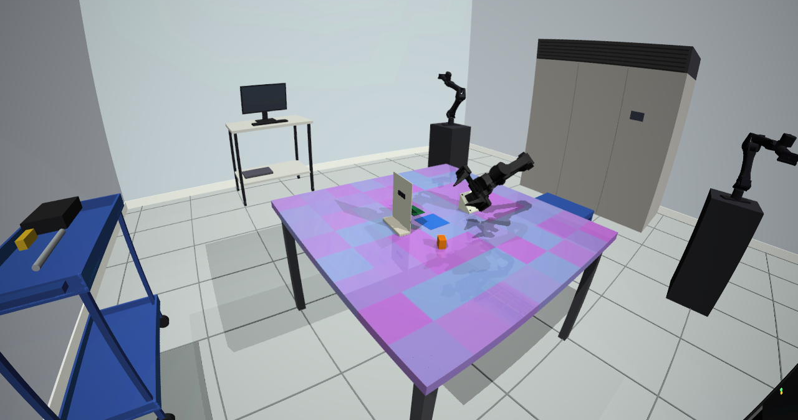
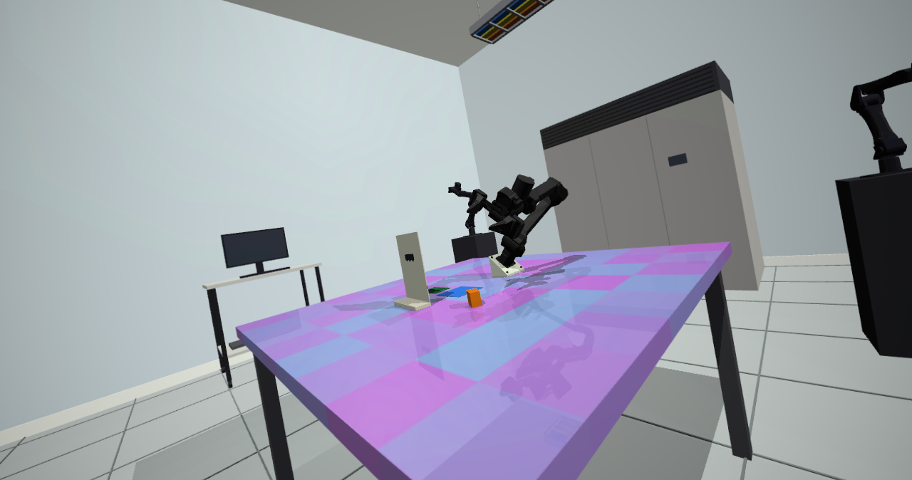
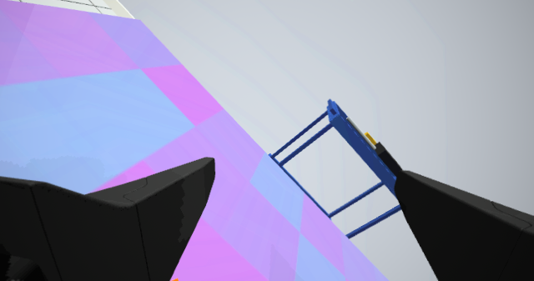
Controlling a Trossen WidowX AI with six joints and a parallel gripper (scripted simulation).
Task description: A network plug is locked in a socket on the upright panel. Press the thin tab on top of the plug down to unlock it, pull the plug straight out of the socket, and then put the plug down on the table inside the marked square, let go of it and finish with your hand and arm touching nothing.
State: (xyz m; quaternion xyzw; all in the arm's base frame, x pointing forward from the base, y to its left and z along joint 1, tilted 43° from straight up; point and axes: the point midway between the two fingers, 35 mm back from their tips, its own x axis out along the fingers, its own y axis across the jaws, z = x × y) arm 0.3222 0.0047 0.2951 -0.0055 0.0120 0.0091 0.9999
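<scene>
Now: the green plug 30 mm ahead of my gripper tip, 280 mm to the right of it and 80 mm below it. Round my gripper tip: upright panel 50 mm ahead, 280 mm to the right, 130 mm below; then thin white tab 30 mm ahead, 280 mm to the right, 80 mm below; then small orange block 20 mm ahead, 50 mm to the right, 210 mm below.
</scene>
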